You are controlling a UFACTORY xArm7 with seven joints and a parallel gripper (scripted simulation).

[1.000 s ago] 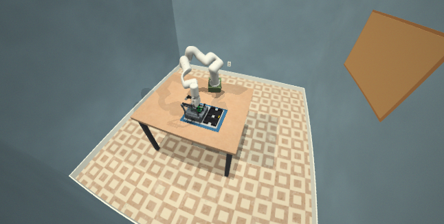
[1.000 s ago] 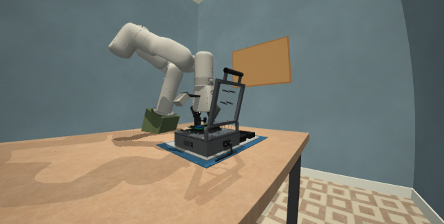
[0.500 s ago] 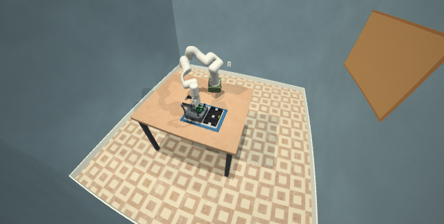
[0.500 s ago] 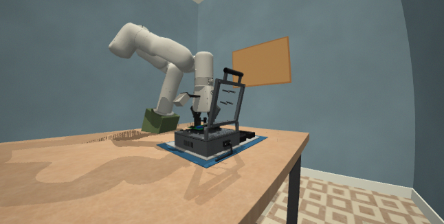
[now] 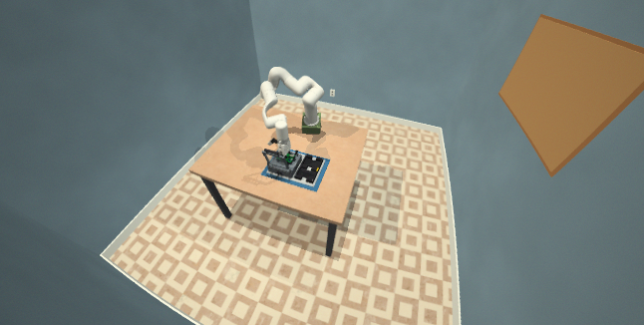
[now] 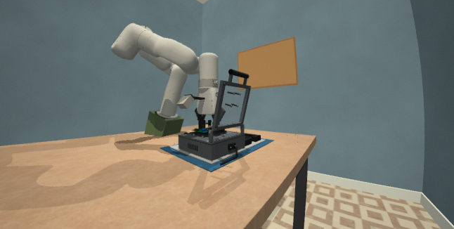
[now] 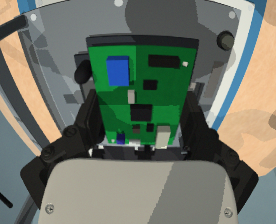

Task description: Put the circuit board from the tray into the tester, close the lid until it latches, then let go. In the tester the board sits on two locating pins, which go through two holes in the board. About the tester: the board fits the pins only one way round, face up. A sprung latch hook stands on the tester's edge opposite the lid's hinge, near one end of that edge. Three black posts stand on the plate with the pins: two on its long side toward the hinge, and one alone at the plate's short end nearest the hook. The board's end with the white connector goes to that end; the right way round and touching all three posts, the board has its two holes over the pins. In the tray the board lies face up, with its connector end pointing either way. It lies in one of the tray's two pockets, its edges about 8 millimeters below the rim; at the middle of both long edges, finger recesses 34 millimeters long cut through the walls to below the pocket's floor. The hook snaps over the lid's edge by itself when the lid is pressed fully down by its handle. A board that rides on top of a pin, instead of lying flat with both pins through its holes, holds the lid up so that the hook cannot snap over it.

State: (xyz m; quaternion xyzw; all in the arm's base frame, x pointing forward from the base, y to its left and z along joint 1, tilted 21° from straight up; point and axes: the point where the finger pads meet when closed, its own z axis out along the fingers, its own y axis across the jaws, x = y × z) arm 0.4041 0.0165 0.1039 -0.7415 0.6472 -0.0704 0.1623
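My gripper is now right at the green circuit board. From my hand the other things lie so: clear lid: 12 cm ahead, 10 cm above, 2 cm to the left; grey tester: 4 cm to the left, 3 cm above, 2 cm ahead.
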